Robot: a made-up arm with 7 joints.
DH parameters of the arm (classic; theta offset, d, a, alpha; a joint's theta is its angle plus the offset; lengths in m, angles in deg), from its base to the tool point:
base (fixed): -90 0.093 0 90
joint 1: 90 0.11 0.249 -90
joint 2: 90 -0.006 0.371 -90
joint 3: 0 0.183 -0.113 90
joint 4: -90 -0.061 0.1 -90
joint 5: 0 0.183 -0.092 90
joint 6: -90 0.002 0.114 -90
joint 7: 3.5 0 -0.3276 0
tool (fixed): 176.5 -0.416 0 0
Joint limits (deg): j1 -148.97..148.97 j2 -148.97..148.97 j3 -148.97..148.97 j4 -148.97..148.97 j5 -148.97..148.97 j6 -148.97..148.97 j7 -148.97..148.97
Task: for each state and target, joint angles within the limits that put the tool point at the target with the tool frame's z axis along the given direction. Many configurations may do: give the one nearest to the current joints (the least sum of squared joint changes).
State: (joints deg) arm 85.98 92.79 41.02 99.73 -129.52 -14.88 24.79
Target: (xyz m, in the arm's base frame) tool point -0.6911 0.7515 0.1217 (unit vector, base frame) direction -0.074 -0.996 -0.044
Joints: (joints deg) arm 101.90 133.12 82.35 77.53 -90.83 -38.56 -6.01
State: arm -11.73 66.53 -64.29 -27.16 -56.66 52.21 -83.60
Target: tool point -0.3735 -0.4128 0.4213 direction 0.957 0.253 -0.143
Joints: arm 14.37 82.27 -30.43 -67.28 -63.50 81.09 -98.30
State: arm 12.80 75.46 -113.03 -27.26 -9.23 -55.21 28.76
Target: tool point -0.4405 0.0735 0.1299 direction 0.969 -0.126 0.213
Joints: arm 17.82 46.24 -144.67 -7.33 10.83 -26.65 34.50
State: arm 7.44 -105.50 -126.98 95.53 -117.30 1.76 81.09
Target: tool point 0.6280 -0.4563 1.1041 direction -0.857 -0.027 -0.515
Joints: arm -13.81 -86.04 -103.54 97.64 -102.32 -54.22 67.21
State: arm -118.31 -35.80 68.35 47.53 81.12 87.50 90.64
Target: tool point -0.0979 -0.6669 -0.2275 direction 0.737 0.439 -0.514
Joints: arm -115.07 -53.81 61.40 45.44 75.56 86.61 85.84
